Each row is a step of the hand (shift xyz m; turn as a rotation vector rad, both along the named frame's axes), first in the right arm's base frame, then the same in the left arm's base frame.
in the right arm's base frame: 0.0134 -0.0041 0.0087 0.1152 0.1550 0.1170
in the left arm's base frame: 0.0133 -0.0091 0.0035 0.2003 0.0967 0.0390
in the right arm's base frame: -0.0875 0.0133 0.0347 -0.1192 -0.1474 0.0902
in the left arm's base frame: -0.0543 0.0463 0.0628 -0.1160 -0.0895 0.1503
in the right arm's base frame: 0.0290 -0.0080 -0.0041 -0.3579 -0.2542 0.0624
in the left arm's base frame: 0.0197 -0.0187 -0.0135 -0.3659 -0.0941 0.2320
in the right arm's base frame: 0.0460 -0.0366 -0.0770 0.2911 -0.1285 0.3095
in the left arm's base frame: -0.0062 -0.0512 -0.0820 0.3245 -0.2344 0.1918
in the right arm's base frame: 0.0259 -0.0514 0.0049 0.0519 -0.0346 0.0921
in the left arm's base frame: 0.0052 -0.0575 0.0026 0.0688 -0.0528 0.0697
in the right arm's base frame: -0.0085 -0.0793 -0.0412 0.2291 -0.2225 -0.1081
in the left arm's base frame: -0.0525 -0.0693 -0.0221 0.0677 -0.2937 -0.1511
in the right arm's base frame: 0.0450 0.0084 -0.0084 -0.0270 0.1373 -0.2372
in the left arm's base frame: 0.0373 -0.0098 -0.0260 -0.0704 0.1385 -0.2274
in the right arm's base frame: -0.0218 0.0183 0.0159 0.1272 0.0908 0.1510
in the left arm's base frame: -0.0052 0.0253 0.0199 0.2012 0.0327 0.0754
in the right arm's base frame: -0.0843 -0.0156 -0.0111 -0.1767 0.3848 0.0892
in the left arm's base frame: -0.0808 0.0188 0.0243 0.0269 0.4227 0.0888
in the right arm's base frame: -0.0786 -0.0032 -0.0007 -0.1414 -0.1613 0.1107
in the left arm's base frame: -0.0673 0.0279 0.0297 -0.1312 -0.0937 0.1796
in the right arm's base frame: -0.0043 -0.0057 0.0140 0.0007 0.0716 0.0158
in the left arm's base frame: 0.0001 -0.0037 0.0153 0.0328 0.0655 0.0031
